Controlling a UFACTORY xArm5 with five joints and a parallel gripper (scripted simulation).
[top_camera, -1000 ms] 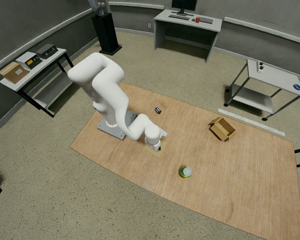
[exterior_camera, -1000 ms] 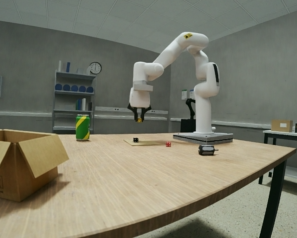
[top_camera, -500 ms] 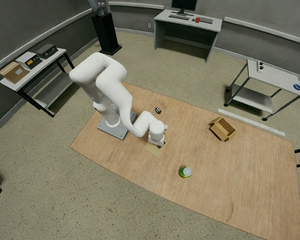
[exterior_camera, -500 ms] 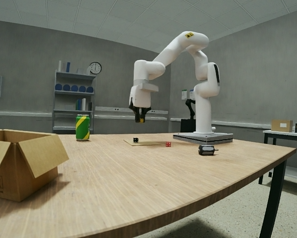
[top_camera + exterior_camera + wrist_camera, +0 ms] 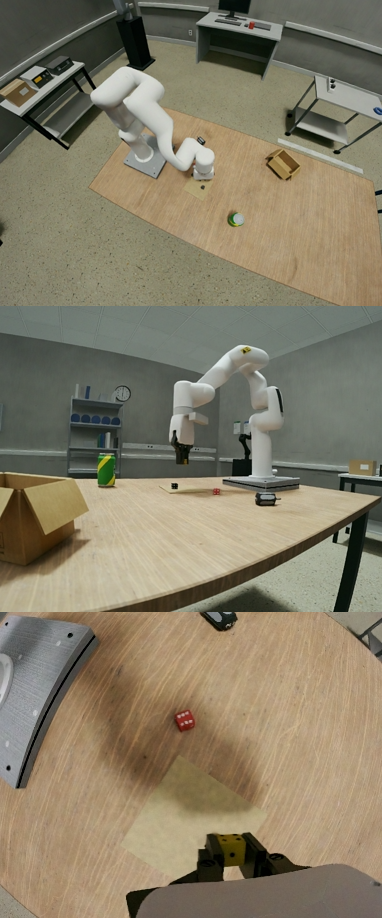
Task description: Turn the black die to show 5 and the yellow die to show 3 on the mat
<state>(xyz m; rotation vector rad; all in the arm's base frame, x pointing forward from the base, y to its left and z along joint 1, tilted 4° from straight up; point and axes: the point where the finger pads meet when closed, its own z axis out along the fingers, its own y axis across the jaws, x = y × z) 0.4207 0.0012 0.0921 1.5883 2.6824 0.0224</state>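
Right now the red die is 9 cm behind my hand, 10 cm to the left of it and 11 cm below it. Also, from my hand: yellow die: 1 cm below; then black die: 2 cm ahead, 2 cm to the right, 10 cm below; then tan mat: 1 cm behind, 2 cm to the right, 11 cm below.
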